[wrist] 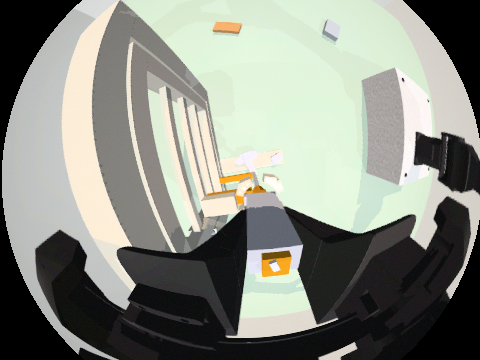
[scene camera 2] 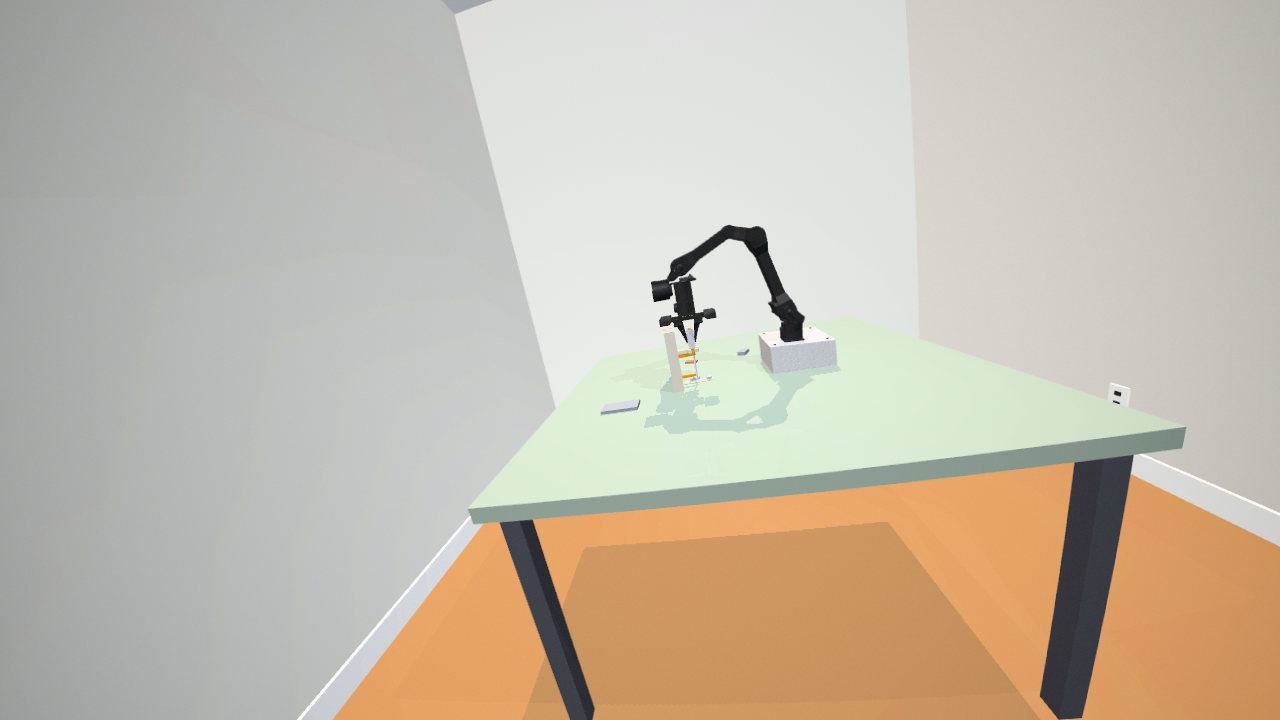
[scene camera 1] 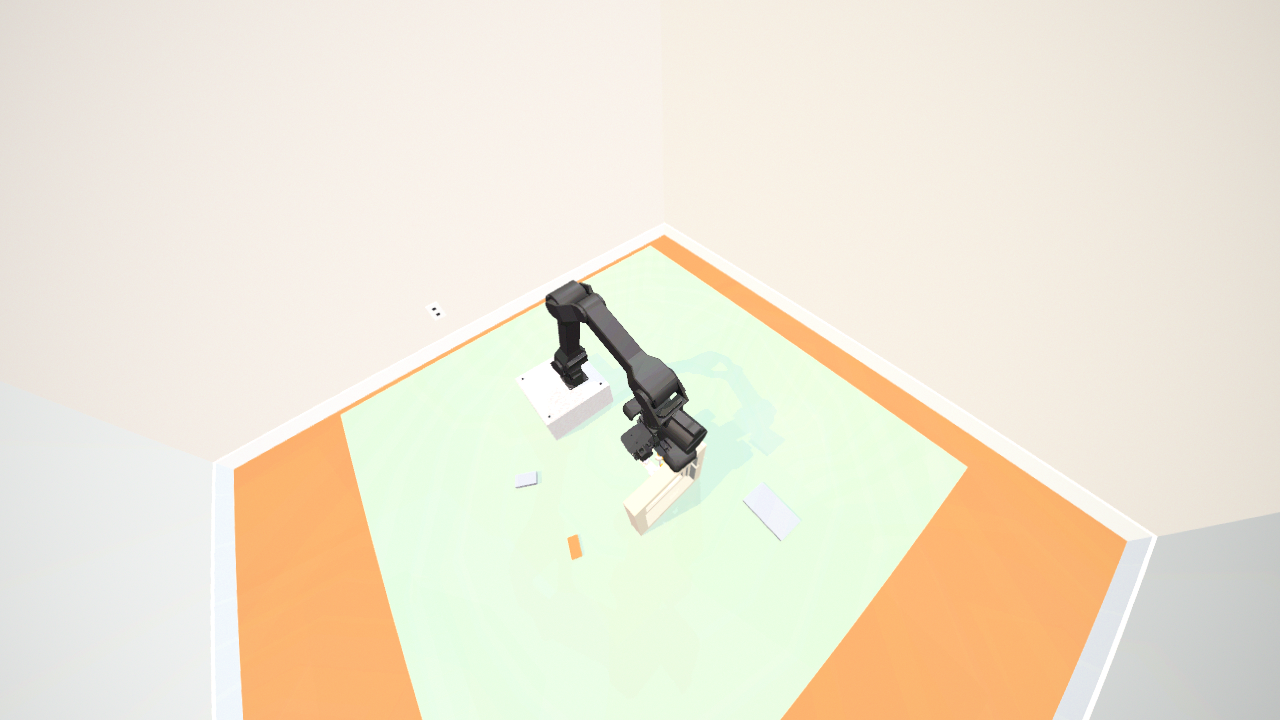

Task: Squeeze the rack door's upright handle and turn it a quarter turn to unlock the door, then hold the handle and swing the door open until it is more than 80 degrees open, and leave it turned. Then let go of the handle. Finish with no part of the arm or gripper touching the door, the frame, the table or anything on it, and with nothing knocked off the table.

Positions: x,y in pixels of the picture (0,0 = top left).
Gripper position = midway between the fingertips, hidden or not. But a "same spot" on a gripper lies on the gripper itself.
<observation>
My gripper shows in the wrist view, in scene camera 2 (691,342) and in scene camera 1. The same spot on my gripper: (scene camera 1: 661,450) is (wrist: 159,281).
</observation>
